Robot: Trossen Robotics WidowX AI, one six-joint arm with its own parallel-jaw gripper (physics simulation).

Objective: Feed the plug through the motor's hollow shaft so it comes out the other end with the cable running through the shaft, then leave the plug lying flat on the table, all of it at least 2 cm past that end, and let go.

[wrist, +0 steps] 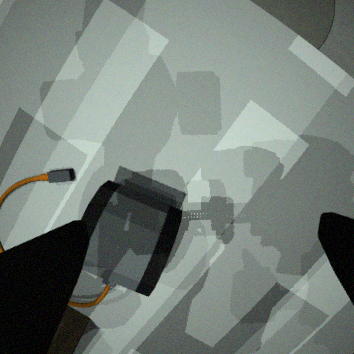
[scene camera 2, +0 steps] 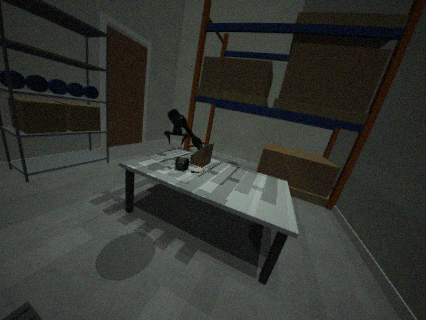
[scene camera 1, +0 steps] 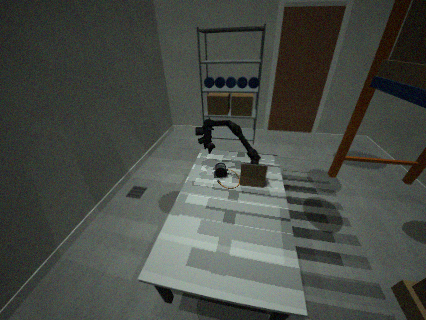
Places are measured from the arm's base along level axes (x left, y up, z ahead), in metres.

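Pixels of known places: gripper, between the fingertips: (wrist: 203, 228) (scene camera 2: 175, 145) (scene camera 1: 207, 151); arm's base, origin of its link: (scene camera 2: 201, 149) (scene camera 1: 254, 166).
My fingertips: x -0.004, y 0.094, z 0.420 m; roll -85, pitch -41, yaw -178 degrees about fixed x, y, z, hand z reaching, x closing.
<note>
For each thing: its top centre in the pictures, then the offset to it from my fingertips. "pt": a spot on its surface instead. Level surfaces: height alone.
- motor, centre of its top: (wrist: 114, 261) (scene camera 1: 220, 165) (scene camera 2: 183, 157) dx +0.001, dy -0.133, dz -0.123 m
- table, height of its surface: dy -0.234 m
- grey plug, centre of its top: (wrist: 58, 176) dx +0.114, dy -0.221, dz -0.131 m
- orange cable, a spot on its surface: (wrist: 21, 183) pt dx +0.152, dy -0.227, dz -0.176 m
The motor (scene camera 1: 220, 170) (scene camera 2: 182, 163) (wrist: 132, 240), a dark cylinder with black end bands, lies on its side on the table (scene camera 1: 220, 272) (scene camera 2: 250, 212). The grey plug (wrist: 61, 175) lies on the table beside the motor, left of it in the wrist view. The orange cable (scene camera 1: 229, 188) (wrist: 21, 183) loops from the plug and meets the motor's lower end in the wrist view; no cable shows at its upper end. The inside of the shaft is hidden. My gripper (scene camera 1: 210, 148) (scene camera 2: 176, 140) (wrist: 203, 228) is open and empty above the table, its left finger overlapping the motor's edge in the wrist view.
A brown box-like block (scene camera 1: 253, 175) (scene camera 2: 202, 156) (wrist: 68, 330) stands upright on the table near the arm's base, beside the cable loop. A wire shelf (scene camera 1: 231, 30) stands behind the table, and an orange and blue rack (scene camera 2: 300, 118) stands off to one side.
</note>
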